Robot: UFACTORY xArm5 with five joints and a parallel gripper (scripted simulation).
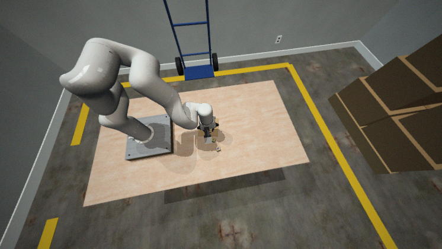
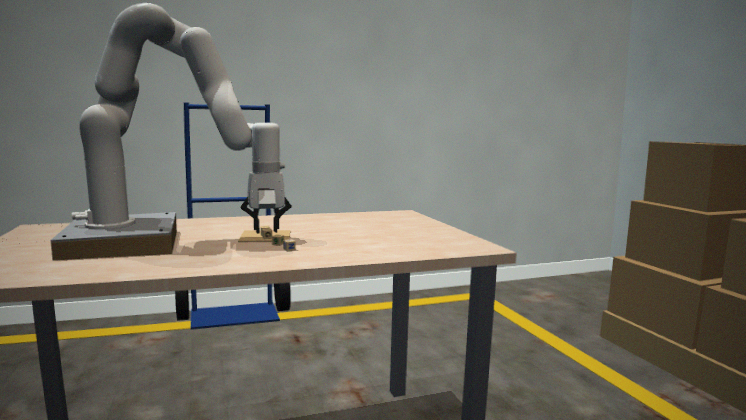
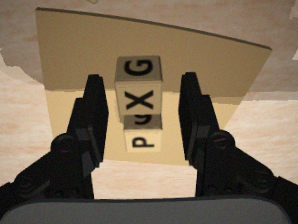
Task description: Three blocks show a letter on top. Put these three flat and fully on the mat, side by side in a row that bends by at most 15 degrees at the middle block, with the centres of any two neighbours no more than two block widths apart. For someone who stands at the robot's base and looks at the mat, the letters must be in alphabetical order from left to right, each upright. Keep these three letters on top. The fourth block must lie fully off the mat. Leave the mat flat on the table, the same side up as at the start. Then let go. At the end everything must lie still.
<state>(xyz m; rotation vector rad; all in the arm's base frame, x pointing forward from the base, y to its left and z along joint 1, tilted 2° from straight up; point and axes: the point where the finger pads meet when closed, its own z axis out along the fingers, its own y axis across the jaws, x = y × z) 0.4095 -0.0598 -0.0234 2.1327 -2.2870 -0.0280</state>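
Right now my hand is 2 cm above the block. The rest, counted from my hand: tan mat: 4 cm to the left, 4 cm below.
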